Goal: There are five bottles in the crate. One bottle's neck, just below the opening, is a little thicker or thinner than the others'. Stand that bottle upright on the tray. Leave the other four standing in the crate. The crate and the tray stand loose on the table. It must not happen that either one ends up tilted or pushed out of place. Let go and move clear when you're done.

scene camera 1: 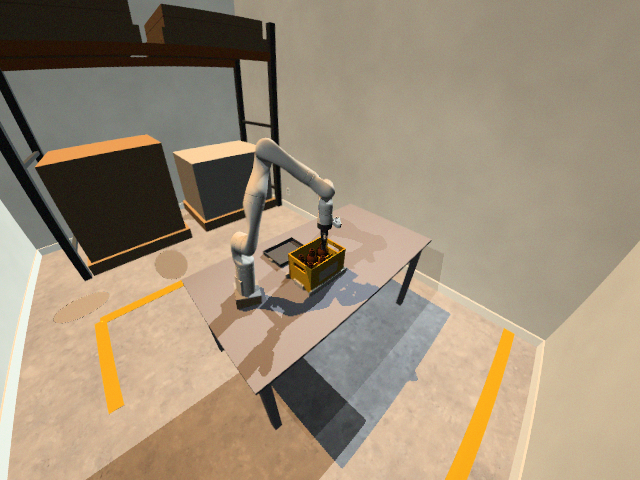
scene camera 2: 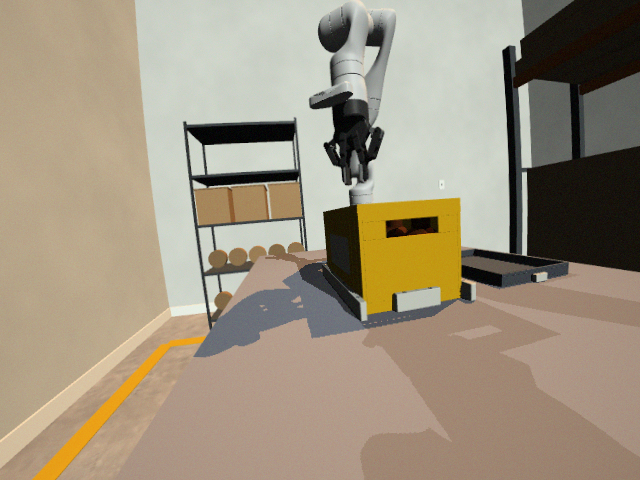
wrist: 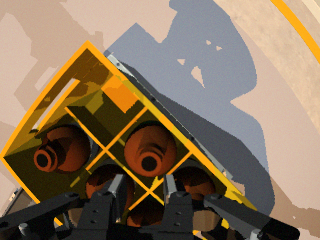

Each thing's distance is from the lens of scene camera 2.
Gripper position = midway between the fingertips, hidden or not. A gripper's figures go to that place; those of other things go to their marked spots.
my gripper [scene camera 2: 355, 184]: 50 cm
dark tray [scene camera 2: 485, 264]: 72 cm
yellow crate [scene camera 2: 375, 267]: 36 cm
The marked spots on the yellow crate and the dark tray are 41 cm apart.
